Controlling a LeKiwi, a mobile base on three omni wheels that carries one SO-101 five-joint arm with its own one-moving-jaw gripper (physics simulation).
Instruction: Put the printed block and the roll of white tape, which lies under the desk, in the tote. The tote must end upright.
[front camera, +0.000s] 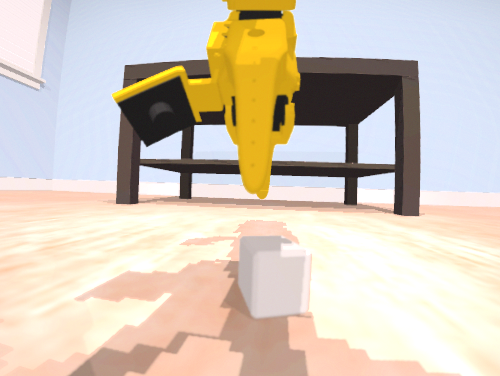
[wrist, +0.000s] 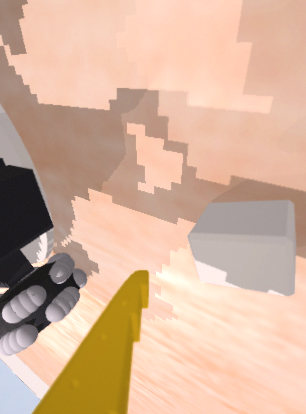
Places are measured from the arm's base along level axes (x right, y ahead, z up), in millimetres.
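Pixels of known places: hand, tool point: (front camera: 253, 184) (wrist: 148, 283).
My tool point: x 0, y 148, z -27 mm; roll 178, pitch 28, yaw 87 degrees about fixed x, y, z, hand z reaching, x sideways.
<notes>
Ahead of a thing's pixels: the offset from my tool point to its top centre. "spot": to the spot under its first point.
A pale grey printed block {dx +10, dy +23, dz -30 mm} (front camera: 274, 279) (wrist: 247, 245) sits on the wooden floor close in front of the base. My yellow gripper (front camera: 259, 191) hangs in the air above and a little behind it, apart from it. In the wrist view only one notched yellow jaw (wrist: 132, 305) shows, so the gripper is open with nothing in it; the block lies to the right of that jaw. The roll of white tape and the tote are not in view.
A dark brown desk {spot: dx +410, dy +522, dz +155 mm} (front camera: 406, 138) with a low shelf stands against the blue wall behind the block. A window blind (front camera: 18, 36) is at the upper left. One omni wheel of the base (wrist: 39, 305) shows at the left of the wrist view.
</notes>
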